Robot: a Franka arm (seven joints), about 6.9 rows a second.
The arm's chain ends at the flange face. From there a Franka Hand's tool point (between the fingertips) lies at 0.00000 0.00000 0.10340 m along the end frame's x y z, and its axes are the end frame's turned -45 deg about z.
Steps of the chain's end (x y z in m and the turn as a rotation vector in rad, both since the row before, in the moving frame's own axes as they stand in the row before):
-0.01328, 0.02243, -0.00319, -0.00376, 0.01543, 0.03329
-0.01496, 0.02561, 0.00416, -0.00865, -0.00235, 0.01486
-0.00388, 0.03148, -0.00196, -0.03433, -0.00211, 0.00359
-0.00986, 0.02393, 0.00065, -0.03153, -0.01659, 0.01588
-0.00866, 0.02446, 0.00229, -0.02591, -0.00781, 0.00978
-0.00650, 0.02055, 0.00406, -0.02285, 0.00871, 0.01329
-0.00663, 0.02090, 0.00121, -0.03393, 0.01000, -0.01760
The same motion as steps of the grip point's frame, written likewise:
-0.02442, 0.00789, -0.00320, -0.01357, 0.00825, 0.03329
-0.02949, 0.00799, 0.00416, -0.00445, -0.00778, 0.01486
-0.02767, 0.02187, -0.00202, -0.02278, -0.02577, 0.00359
-0.02742, 0.01101, 0.00058, -0.01056, -0.03403, 0.01588
-0.02589, 0.01248, 0.00225, -0.01280, -0.02384, 0.00978
-0.02018, 0.01224, 0.00403, -0.02232, -0.01000, 0.01329
-0.02119, 0.01332, 0.00115, -0.03106, -0.01692, -0.01760

